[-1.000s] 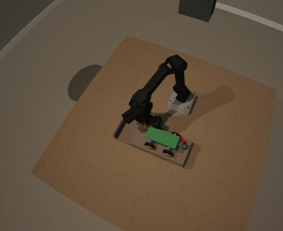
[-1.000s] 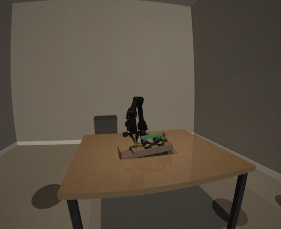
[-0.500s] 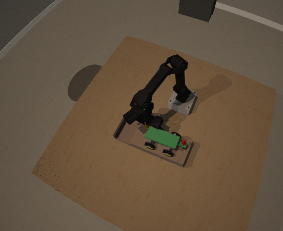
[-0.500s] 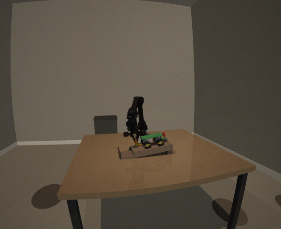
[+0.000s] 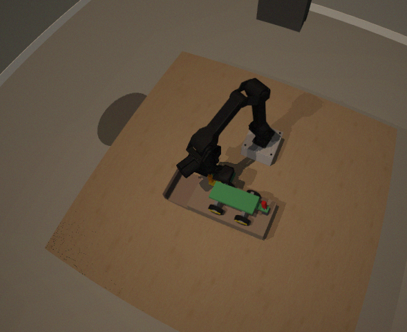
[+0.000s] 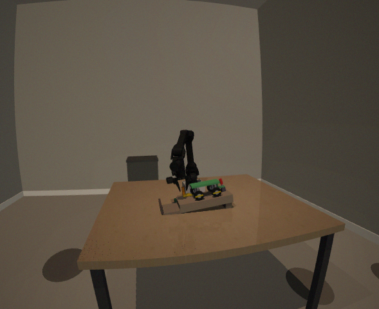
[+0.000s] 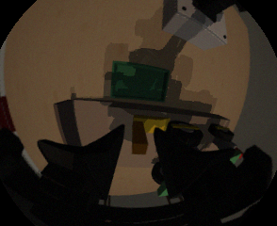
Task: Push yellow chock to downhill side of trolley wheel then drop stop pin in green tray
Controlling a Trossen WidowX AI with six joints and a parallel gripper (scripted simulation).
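Right now my gripper tip is 20 mm to the right of the yellow chock and 10 mm above it. The rest, counted from my gripper tip: trolley: 40 mm ahead, 130 mm to the left, 20 mm above; green tray: 60 mm behind, 100 mm below; ramp: 40 mm ahead, 130 mm to the left, 50 mm below.
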